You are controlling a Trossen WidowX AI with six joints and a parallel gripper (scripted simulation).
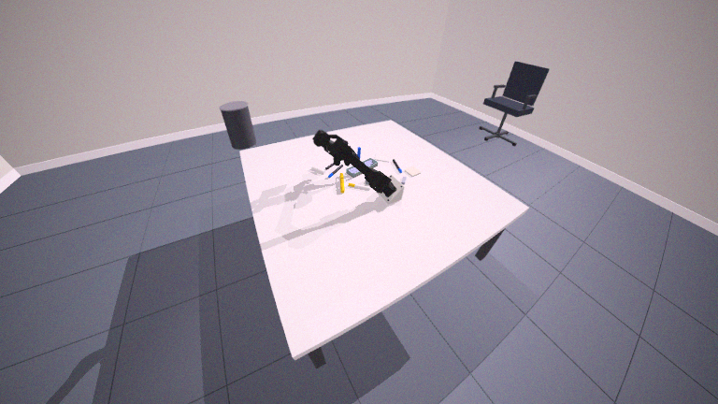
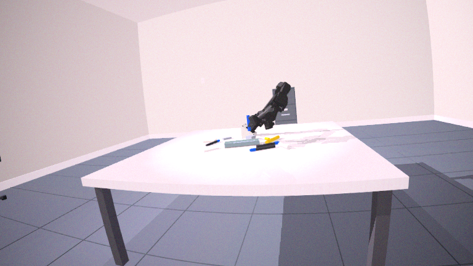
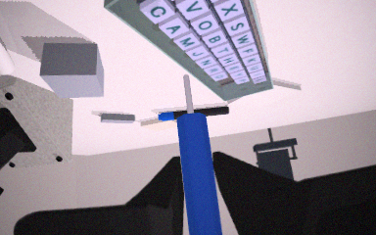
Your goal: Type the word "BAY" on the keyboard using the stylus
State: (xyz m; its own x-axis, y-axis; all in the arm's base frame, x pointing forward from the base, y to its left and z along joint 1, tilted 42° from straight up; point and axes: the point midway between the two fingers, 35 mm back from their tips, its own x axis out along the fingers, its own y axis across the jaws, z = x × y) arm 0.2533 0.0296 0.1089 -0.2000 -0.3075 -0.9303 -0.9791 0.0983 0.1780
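Now: the yellow marker 60 mm behind my gripper tip, 120 mm to the left of it and 100 mm below it. From my gripper tip the other things lie so: white stylus tip: 50 mm below; blue stylus: 10 mm below; grey block: 160 mm behind, 220 mm to the right, 100 mm below.
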